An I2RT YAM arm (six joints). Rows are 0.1 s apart.
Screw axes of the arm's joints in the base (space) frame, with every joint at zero. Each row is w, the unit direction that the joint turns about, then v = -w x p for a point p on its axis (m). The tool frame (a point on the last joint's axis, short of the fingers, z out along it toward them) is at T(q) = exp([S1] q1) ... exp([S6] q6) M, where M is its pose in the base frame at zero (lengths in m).
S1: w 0 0 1 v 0 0 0
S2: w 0 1 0 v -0.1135 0 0.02
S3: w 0 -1 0 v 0.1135 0 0.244
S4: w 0 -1 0 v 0.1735 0 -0.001
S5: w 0 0 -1 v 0 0.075 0
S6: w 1 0 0 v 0 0.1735 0
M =
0 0 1 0.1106
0 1 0 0
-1 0 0 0.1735
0 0 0 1
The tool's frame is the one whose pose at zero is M.
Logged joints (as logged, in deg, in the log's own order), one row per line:
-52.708, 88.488, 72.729, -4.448, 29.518, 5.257
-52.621, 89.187, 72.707, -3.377, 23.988, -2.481
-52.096, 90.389, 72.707, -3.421, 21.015, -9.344
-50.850, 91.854, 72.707, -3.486, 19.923, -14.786
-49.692, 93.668, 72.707, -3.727, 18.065, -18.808
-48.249, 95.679, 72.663, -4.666, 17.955, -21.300
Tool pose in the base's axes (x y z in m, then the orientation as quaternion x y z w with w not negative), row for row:
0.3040, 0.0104, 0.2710, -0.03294, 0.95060, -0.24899, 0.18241
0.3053, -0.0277, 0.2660, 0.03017, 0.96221, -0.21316, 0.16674
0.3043, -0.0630, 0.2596, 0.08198, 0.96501, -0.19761, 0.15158
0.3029, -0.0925, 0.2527, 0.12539, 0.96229, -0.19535, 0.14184
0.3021, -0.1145, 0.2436, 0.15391, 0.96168, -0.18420, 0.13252
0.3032, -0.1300, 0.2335, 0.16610, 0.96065, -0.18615, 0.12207
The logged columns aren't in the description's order. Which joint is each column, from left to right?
Columns, left to right: q4, q2, q3, q6, q5, q1.
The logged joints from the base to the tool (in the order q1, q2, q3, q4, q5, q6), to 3 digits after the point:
5.257, 88.488, 72.729, -52.708, 29.518, -4.448
-2.481, 89.187, 72.707, -52.621, 23.988, -3.377
-9.344, 90.389, 72.707, -52.096, 21.015, -3.421
-14.786, 91.854, 72.707, -50.850, 19.923, -3.486
-18.808, 93.668, 72.707, -49.692, 18.065, -3.727
-21.300, 95.679, 72.663, -48.249, 17.955, -4.666

